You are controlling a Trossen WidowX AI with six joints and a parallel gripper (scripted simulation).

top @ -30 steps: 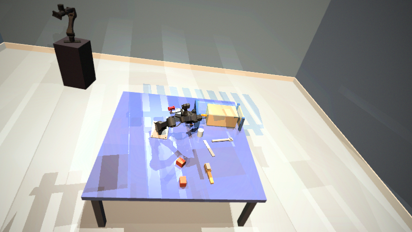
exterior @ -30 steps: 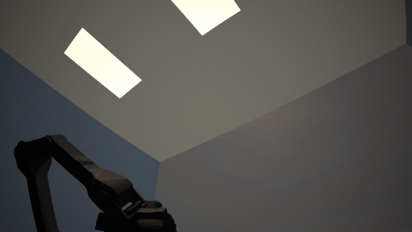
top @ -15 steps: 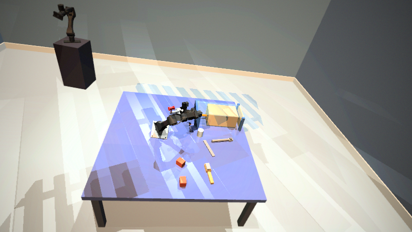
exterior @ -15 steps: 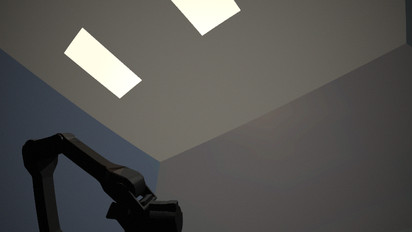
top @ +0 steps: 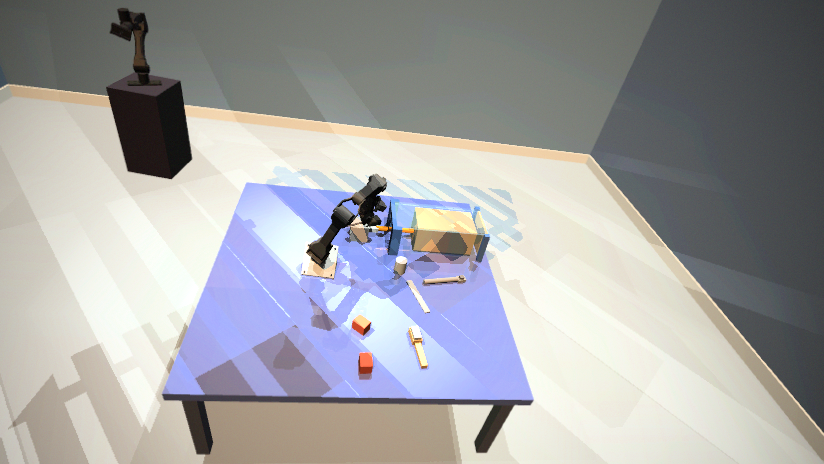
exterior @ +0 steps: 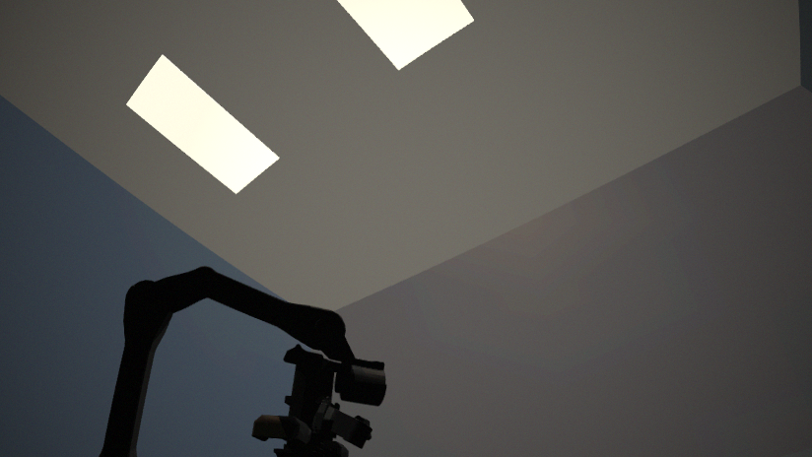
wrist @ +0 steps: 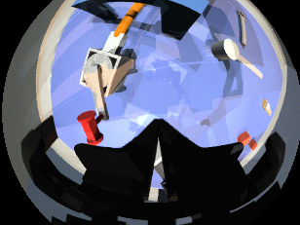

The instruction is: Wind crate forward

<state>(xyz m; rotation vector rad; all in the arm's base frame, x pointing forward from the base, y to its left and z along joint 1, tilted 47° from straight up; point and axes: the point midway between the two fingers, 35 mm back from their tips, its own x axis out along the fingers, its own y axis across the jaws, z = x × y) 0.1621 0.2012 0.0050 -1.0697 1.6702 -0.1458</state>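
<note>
Now: gripper tip 11 cm past the red piece, 8 cm to the right of it and 5 cm above it. Also, from my gripper tip: blue steel frame 13 cm ahead, 16 cm to the left, 8 cm below; grey winch 4 cm behind, 13 cm to the left, 15 cm below; winch handle 8 cm behind, 10 cm to the left, 8 cm below.
</note>
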